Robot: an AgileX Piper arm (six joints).
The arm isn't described. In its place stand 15 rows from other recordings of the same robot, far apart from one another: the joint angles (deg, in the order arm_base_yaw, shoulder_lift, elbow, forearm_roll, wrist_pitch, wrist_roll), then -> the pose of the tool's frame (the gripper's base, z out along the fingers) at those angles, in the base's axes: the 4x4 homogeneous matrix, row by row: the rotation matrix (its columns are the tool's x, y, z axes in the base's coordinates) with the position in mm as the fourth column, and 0 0 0 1 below.
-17.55, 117.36, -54.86, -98.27, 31.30, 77.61 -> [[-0.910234 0.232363 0.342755 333.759], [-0.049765 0.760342 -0.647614 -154.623], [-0.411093 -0.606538 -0.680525 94.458], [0 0 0 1]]
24.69, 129.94, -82.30, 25.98, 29.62, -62.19 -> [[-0.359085 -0.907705 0.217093 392.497], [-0.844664 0.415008 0.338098 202.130], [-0.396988 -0.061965 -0.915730 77.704], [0 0 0 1]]
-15.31, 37.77, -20.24, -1.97, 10.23, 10.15 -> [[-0.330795 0.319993 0.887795 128.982], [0.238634 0.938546 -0.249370 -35.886], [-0.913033 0.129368 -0.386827 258.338], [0 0 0 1]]
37.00, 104.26, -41.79, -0.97, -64.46, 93.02 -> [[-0.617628 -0.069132 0.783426 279.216], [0.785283 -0.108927 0.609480 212.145], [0.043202 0.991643 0.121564 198.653], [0 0 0 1]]
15.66, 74.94, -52.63, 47.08, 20.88, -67.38 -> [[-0.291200 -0.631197 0.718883 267.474], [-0.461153 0.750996 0.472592 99.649], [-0.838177 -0.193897 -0.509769 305.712], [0 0 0 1]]
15.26, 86.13, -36.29, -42.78, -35.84, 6.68 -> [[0.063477 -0.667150 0.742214 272.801], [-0.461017 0.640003 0.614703 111.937], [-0.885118 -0.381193 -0.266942 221.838], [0 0 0 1]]
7.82, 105.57, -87.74, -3.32, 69.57, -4.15 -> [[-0.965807 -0.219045 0.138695 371.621], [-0.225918 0.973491 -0.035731 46.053], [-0.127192 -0.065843 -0.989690 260.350], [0 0 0 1]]
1.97, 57.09, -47.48, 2.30, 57.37, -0.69 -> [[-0.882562 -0.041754 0.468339 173.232], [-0.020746 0.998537 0.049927 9.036], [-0.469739 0.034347 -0.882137 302.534], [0 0 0 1]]
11.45, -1.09, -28.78, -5.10, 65.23, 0.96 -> [[-0.491371 -0.139707 0.859672 -9.896], [-0.120493 0.988464 0.091766 -9.499], [-0.862575 -0.058493 -0.502536 271.889], [0 0 0 1]]
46.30, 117.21, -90.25, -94.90, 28.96, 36.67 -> [[0.155290 -0.359616 0.920088 363.014], [-0.923415 0.278075 0.264537 316.329], [-0.350985 -0.890702 -0.288893 256.807], [0 0 0 1]]
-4.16, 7.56, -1.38, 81.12, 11.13, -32.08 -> [[-0.122910 -0.039803 0.991619 66.584], [0.750315 0.650263 0.119102 12.559], [-0.649554 0.758666 -0.050059 210.679], [0 0 0 1]]
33.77, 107.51, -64.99, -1.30, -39.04, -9.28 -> [[0.122944 -0.554638 0.822959 352.581], [-0.132650 0.812625 0.567490 237.329], [-0.983508 -0.178935 0.026335 247.801], [0 0 0 1]]
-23.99, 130.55, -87.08, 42.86, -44.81, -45.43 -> [[-0.203743 0.768789 0.606178 441.552], [-0.110221 0.597217 -0.794470 -244.248], [-0.972800 -0.228682 -0.036942 170.319], [0 0 0 1]]
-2.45, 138.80, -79.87, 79.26, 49.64, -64.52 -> [[-0.946503 -0.123261 0.298226 430.082], [0.146077 0.660401 0.736568 49.787], [-0.287739 0.740727 -0.607066 34.969], [0 0 0 1]]
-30.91, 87.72, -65.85, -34.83, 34.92, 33.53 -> [[-0.577692 0.718008 0.388247 270.147], [0.419347 0.669140 -0.613514 -196.420], [-0.700300 -0.191612 -0.687652 292.393], [0 0 0 1]]
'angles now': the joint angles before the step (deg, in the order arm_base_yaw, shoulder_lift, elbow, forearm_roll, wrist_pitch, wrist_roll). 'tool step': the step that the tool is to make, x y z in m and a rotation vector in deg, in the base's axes. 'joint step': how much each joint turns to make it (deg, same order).
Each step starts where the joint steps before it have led.
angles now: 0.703 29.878 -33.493 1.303 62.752 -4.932
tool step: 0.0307 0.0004 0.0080 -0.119 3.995 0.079
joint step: 0.048 9.412 -4.074 -0.028 -1.341 -0.078
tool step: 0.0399 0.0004 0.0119 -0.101 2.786 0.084
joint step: -0.059 10.611 -6.482 0.035 -1.338 -0.201
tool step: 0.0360 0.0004 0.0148 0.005 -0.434 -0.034
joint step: -0.003 8.024 -7.010 0.002 -1.448 -0.003
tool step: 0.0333 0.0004 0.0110 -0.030 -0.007 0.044
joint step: 0.002 7.143 -6.786 -0.002 -0.363 -0.057
